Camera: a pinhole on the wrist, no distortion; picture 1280 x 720 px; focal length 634.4 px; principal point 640.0 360.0 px. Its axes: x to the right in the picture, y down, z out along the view. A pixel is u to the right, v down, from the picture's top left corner.
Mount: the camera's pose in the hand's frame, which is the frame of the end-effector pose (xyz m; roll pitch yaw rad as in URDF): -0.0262 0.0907 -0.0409 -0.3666 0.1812 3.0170
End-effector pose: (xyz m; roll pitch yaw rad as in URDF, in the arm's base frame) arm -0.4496 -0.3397 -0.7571 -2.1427 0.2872 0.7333
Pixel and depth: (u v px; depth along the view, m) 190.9 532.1 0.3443
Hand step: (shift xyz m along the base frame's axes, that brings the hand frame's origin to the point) -0.1245 0.3150 -0.0723
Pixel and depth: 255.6 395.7 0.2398
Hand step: -0.0938 0.1572 -0.1063
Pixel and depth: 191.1 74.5 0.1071
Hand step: -0.0231 0.0128 -0.1266
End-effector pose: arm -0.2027 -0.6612 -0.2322 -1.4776 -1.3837 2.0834
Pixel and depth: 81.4 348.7 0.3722
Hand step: -0.2797 -0.2256 0.2304
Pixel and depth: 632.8 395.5 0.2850
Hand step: -0.1586 -0.1523 -0.0752
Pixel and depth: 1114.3 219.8 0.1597
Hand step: -0.1112 -0.0148 -0.1857
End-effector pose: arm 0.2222 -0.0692 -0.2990 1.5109 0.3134 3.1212
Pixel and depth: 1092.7 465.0 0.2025
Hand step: 0.1988 0.1024 0.0802
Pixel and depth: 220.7 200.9 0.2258
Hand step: -0.0860 0.2117 0.0364
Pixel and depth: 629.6 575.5 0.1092
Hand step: 0.0412 0.0446 0.0362
